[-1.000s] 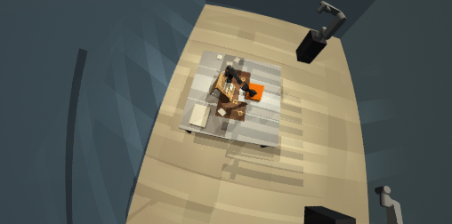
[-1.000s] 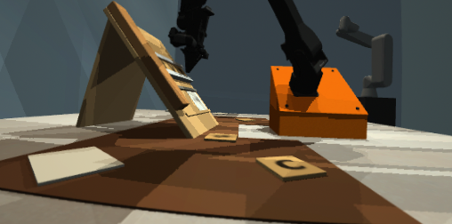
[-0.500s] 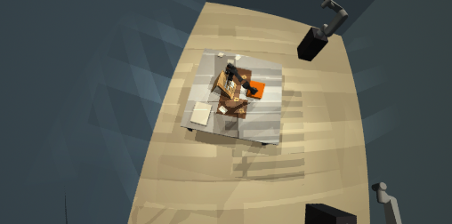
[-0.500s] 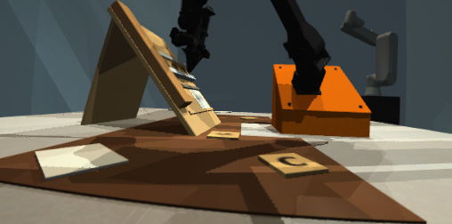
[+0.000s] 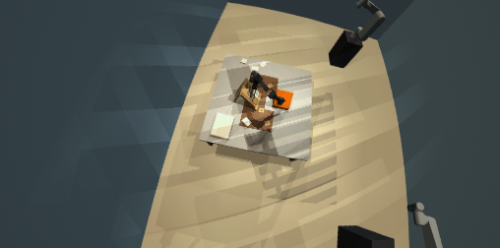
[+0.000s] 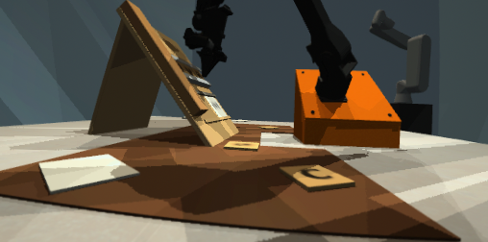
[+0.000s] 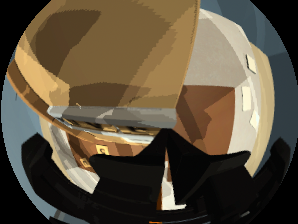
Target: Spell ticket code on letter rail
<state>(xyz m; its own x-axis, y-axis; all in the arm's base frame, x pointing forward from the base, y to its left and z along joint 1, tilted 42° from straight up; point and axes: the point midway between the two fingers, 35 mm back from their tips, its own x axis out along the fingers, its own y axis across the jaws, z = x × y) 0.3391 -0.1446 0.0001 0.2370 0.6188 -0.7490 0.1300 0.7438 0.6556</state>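
Now: gripper tip 1 cm short of the tan tile marked v and 10 cm to the right of it. Also, from my gripper tip: u tile: 2 cm ahead, 15 cm to the left; brown mat: 15 cm behind, 10 cm to the left, 16 cm below; e tile: 1 cm ahead, 3 cm to the left.
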